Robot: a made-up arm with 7 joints. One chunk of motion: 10 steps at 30 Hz.
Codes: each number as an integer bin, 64 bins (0 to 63) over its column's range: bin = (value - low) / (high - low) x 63, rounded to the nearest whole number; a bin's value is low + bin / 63 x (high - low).
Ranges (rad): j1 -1.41..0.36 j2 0.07..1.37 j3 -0.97..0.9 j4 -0.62..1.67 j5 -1..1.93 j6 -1.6..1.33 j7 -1.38..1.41
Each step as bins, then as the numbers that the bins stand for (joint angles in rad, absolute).
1 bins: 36 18 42 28 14 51 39
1 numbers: -0.3986 0.4414 0.2767 0.3978 -0.3489 0.7719 0.3471
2 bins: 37 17 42 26 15 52 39
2 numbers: -0.3705 0.4208 0.2767 0.3251 -0.3024 0.8184 0.3471
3 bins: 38 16 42 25 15 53 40
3 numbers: -0.3424 0.4002 0.2767 0.2887 -0.3024 0.8649 0.3914
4 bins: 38 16 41 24 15 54 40
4 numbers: -0.3424 0.4002 0.2470 0.2524 -0.3024 0.9114 0.3914
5 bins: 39 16 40 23 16 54 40
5 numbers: -0.3143 0.4002 0.2173 0.2160 -0.2559 0.9114 0.3914
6 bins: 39 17 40 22 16 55 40
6 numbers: -0.3143 0.4208 0.2173 0.1797 -0.2559 0.9579 0.3914
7 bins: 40 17 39 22 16 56 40
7 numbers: -0.2862 0.4208 0.1876 0.1797 -0.2559 1.0044 0.3914
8 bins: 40 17 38 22 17 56 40
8 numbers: -0.2862 0.4208 0.1579 0.1797 -0.2094 1.0044 0.3914
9 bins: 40 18 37 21 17 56 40
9 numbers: -0.2862 0.4414 0.1283 0.1433 -0.2094 1.0044 0.3914
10 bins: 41 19 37 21 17 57 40
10 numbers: -0.2581 0.4621 0.1283 0.1433 -0.2094 1.0510 0.3914
